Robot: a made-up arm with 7 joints.
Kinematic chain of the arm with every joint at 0, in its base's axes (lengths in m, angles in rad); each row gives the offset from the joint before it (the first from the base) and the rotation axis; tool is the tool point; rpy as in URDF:
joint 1: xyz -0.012 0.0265 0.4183 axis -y
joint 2: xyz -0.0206 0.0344 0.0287 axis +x
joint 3: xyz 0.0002 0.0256 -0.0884 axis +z
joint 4: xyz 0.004 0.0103 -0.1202 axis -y
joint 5: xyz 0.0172 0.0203 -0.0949 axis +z
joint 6: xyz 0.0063 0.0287 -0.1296 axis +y
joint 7: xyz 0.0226 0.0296 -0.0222 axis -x
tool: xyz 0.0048 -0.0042 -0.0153 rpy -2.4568 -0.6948 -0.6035
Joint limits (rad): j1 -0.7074..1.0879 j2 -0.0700..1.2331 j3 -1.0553..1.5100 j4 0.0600..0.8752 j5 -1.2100..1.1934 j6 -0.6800..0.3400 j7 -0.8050..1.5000
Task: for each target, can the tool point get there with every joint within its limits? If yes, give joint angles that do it. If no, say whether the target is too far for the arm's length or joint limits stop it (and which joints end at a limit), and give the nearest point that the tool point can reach.
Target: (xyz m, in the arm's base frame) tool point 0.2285 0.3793 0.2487
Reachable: yes | joints 0.6347 0.8342 -0.6923 0.1218 -0.6398 -0.3529 0.5941
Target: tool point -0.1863 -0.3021 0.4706
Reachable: no: joint limits stop it (at a limit: joint 1, joint 2, joint 3, joint 4, joint 5, joint 6) | nearest point -0.0947 -0.1442 0.1629 | short by 0.358 m
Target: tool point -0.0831 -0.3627 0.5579
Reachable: no: joint limits stop it (at a limit: joint 1, joint 2, joint 3, joint 4, joint 5, joint 6, joint 7) | nearest point 0.2526 -0.1441 0.4009 | short by 0.430 m
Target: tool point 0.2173 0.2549 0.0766
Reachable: yes | joints 0.6208 0.0459 0.8877 0.3272 0.2365 0.1418 0.1896
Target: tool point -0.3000 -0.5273 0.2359
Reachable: no: too far | nearest point -0.1008 -0.1472 0.1477 | short by 0.438 m
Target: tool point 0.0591 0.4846 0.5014
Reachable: yes | joints 0.9210 1.0743 0.3784 0.6138 0.4343 -0.2511 0.8727
